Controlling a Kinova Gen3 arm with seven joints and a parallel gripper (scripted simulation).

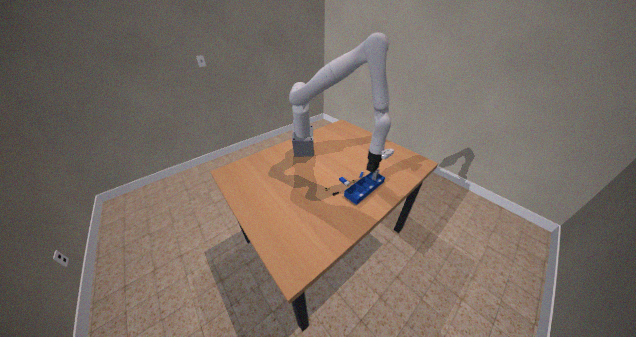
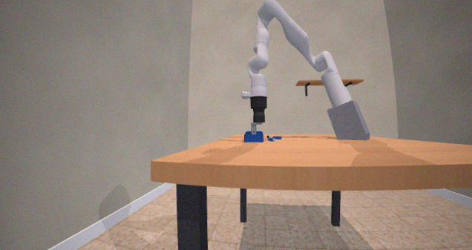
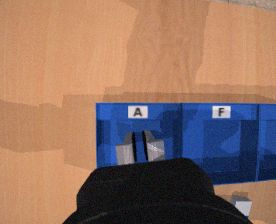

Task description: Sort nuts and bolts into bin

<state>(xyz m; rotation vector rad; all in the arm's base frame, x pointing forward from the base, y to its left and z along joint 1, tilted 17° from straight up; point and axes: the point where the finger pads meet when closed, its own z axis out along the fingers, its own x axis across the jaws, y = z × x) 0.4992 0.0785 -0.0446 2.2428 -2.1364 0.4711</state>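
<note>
Right now the black bolt is 230 mm to the right of my hand, 100 mm behind it and 30 mm below it. Round my hand: blue two-compartment bin (80 mm to the right, 20 mm below, 10 mm behind).
</note>
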